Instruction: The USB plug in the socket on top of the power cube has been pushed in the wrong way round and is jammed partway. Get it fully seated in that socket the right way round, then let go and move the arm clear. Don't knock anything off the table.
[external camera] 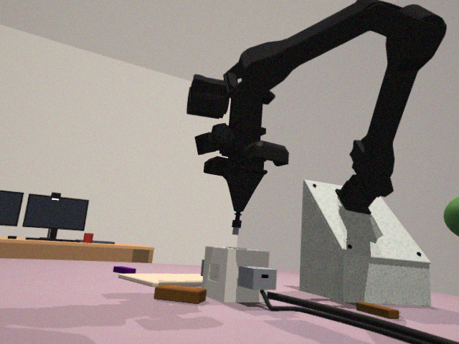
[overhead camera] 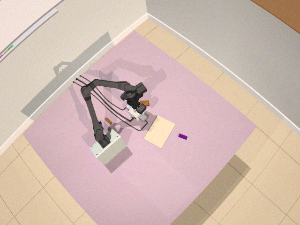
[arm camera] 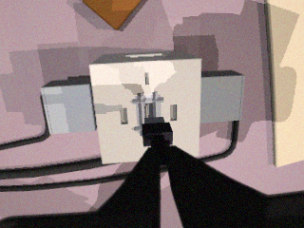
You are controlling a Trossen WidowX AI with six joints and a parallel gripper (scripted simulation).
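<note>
The black USB plug is 2 cm below my gripper tip. Round my gripper tip: socket (7 cm below); then cream board (4 cm ahead, 21 cm to the right, 13 cm below); then orange block (9 cm ahead, 3 cm to the left, 13 cm below).
</note>
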